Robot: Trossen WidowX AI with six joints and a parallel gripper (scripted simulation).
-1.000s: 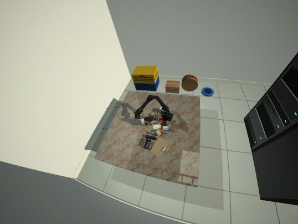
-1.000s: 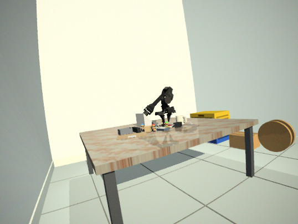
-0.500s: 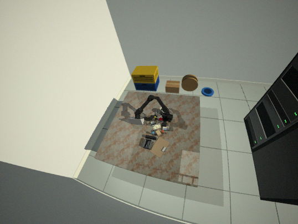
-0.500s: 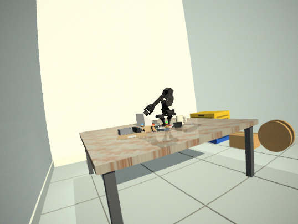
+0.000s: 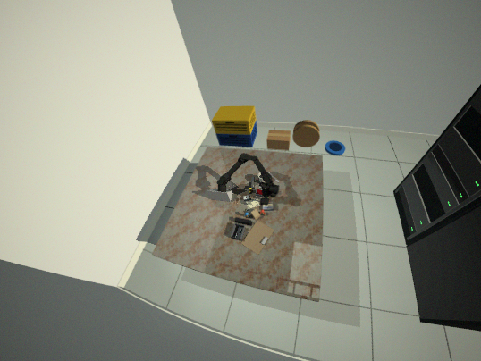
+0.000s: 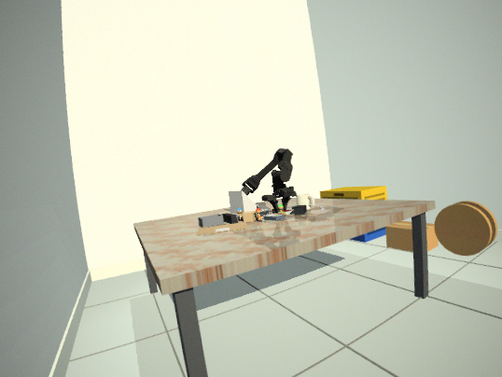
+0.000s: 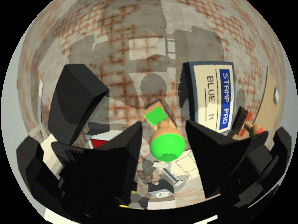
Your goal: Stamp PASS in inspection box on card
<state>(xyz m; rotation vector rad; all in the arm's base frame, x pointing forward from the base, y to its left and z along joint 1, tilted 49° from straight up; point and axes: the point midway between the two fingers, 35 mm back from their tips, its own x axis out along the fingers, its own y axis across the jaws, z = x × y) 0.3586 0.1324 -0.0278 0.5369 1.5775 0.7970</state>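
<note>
Now: gripper tip 7 cm past the ink pad, 6 cm to the right of it and 2 cm above it. From my gripper tip the other things lie so: stamp with red knob (13 cm to the right); then black box (12 cm to the left); then white mug (8 cm behind, 21 cm to the left, 1 cm above).
</note>
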